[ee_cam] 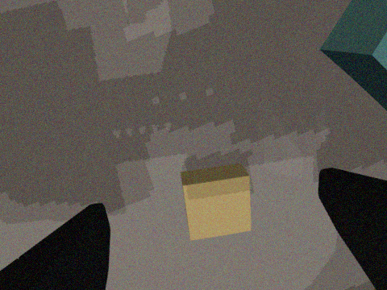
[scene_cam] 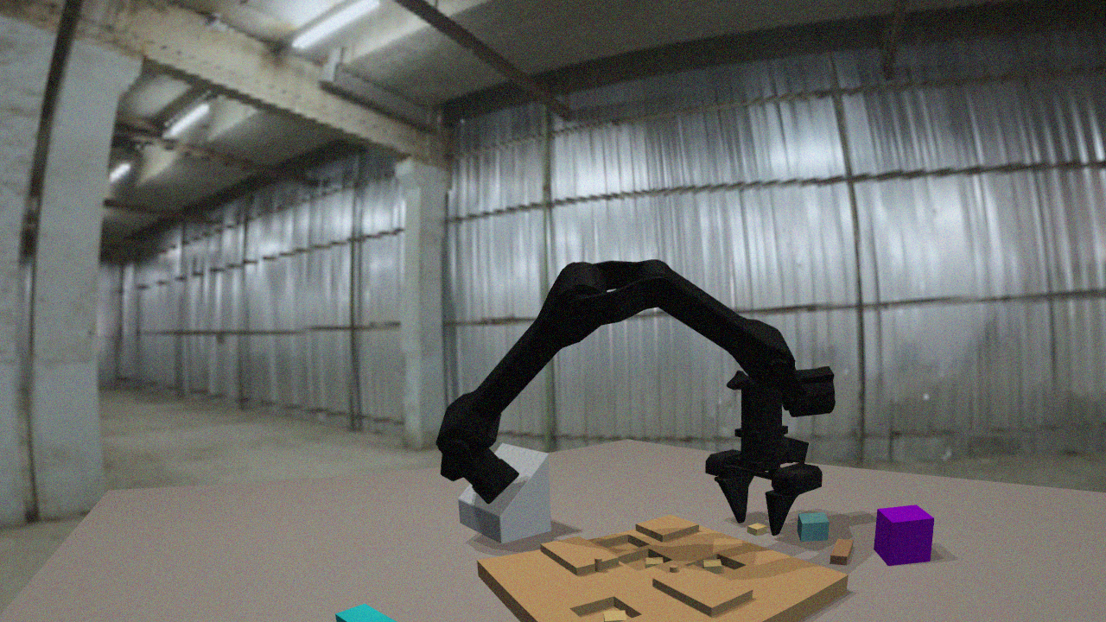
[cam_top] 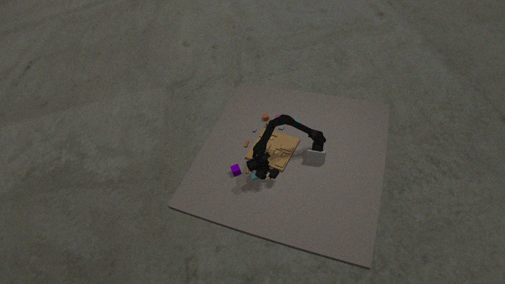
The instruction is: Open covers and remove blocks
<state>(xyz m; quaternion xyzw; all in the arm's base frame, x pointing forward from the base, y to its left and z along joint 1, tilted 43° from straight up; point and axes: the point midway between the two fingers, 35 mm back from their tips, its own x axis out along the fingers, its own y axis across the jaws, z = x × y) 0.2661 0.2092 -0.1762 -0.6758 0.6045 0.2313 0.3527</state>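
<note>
Now: the light blue block 70 mm ahead of my gripper tip, 40 mm to the left of it and 10 mm above it. From my gripper tip the other things lie so: brown block 160 mm ahead, 430 mm to the right, 20 mm above; purple cube 200 mm ahead, 40 mm to the left, 20 mm above; orange piece 140 mm ahead.
</note>
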